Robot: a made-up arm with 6 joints. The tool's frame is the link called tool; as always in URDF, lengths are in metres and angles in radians.
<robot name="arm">
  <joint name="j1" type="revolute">
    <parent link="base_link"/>
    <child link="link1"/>
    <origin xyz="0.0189 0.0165 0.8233"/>
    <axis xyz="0 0 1"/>
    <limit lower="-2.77" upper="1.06"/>
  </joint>
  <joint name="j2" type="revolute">
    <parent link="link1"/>
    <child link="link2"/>
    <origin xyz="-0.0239 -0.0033 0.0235"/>
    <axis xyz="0 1 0"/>
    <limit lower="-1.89" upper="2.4"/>
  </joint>
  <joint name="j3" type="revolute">
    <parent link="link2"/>
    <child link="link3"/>
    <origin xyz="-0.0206 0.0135 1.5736"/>
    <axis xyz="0 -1 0"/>
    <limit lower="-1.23" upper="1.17"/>
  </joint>
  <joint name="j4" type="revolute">
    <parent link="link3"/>
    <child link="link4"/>
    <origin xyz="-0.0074 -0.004 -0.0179"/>
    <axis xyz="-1 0 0"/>
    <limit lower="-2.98" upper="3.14"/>
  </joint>
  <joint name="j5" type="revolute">
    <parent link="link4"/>
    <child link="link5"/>
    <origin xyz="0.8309 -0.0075 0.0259"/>
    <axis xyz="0 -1 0"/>
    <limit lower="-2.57" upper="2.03"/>
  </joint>
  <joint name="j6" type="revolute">
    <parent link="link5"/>
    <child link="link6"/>
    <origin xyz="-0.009 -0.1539 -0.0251"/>
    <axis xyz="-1 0 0"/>
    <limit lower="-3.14" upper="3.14"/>
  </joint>
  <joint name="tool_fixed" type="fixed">
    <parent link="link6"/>
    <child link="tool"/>
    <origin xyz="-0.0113 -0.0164 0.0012" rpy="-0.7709 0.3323 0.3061"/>
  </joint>
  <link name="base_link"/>
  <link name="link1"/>
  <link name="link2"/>
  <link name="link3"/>
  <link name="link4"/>
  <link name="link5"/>
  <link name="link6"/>
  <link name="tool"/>
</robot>
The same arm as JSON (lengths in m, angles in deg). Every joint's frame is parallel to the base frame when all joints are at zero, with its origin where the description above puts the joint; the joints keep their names.
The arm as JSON. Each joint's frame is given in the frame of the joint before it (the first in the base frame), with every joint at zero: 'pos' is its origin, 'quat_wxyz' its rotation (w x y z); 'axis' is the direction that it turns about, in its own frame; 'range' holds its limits. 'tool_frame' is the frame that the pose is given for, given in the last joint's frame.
{"length_unit": "m", "angle_unit": "deg", "joints": [{"joint": "j1", "pos": [0.0189, 0.0165, 0.8233], "quat_wxyz": [1.0, 0.0, 0.0, 0.0], "axis": [0.0, 0.0, 1.0], "range": [-158.71, 60.73]}, {"joint": "j2", "pos": [-0.0239, -0.0033, 0.0235], "quat_wxyz": [1.0, 0.0, 0.0, 0.0], "axis": [0.0, 1.0, 0.0], "range": [-108.29, 137.51]}, {"joint": "j3", "pos": [-0.0206, 0.0135, 1.5736], "quat_wxyz": [1.0, 0.0, 0.0, 0.0], "axis": [0.0, -1.0, 0.0], "range": [-70.47, 67.04]}, {"joint": "j4", "pos": [-0.0074, -0.004, -0.0179], "quat_wxyz": [1.0, 0.0, 0.0, 0.0], "axis": [-1.0, 0.0, 0.0], "range": [-170.74, 179.91]}, {"joint": "j5", "pos": [0.8309, -0.0075, 0.0259], "quat_wxyz": [1.0, 0.0, 0.0, 0.0], "axis": [0.0, -1.0, 0.0], "range": [-147.25, 116.31]}, {"joint": "j6", "pos": [-0.009, -0.1539, -0.0251], "quat_wxyz": [1.0, 0.0, 0.0, 0.0], "axis": [-1.0, 0.0, 0.0], "range": [-179.91, 179.91]}], "tool_frame": {"pos": [-0.0113, -0.0164, 0.0012], "quat_wxyz": [0.893706, -0.389828, 0.094931, 0.200777]}}
